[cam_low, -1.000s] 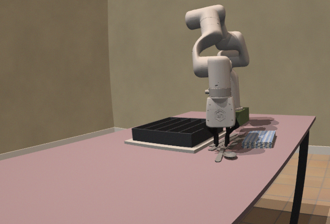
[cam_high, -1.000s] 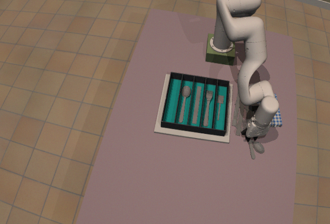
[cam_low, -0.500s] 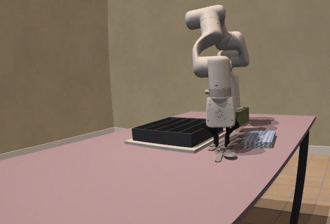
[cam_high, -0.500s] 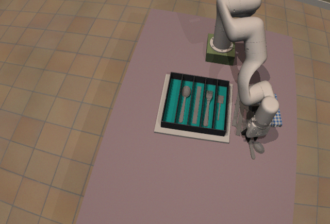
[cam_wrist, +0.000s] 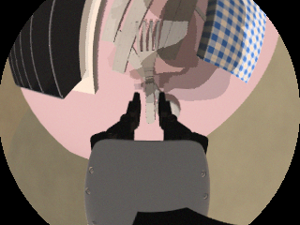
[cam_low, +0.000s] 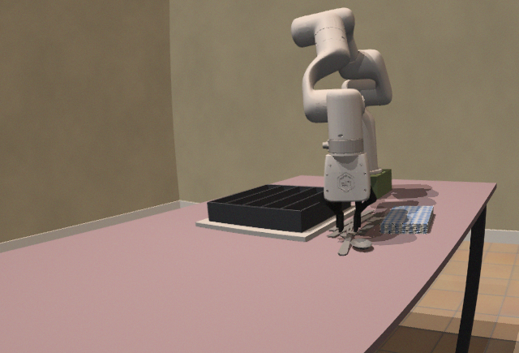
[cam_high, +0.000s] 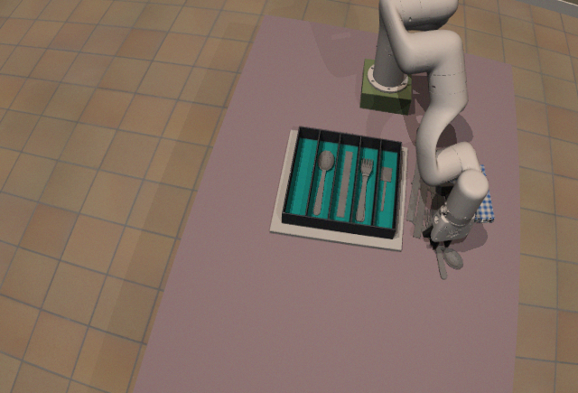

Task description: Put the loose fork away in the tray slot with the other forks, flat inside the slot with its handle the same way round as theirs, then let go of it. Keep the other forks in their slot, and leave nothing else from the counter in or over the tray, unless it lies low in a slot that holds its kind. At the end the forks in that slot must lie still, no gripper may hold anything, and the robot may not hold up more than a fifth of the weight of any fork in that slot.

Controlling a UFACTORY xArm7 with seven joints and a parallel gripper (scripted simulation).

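My hand is 16 cm past the tray and 26 cm to the left of it. From my hand the other things lie so: blue checked napkin: 17 cm behind, 11 cm to the left, 4 cm below.
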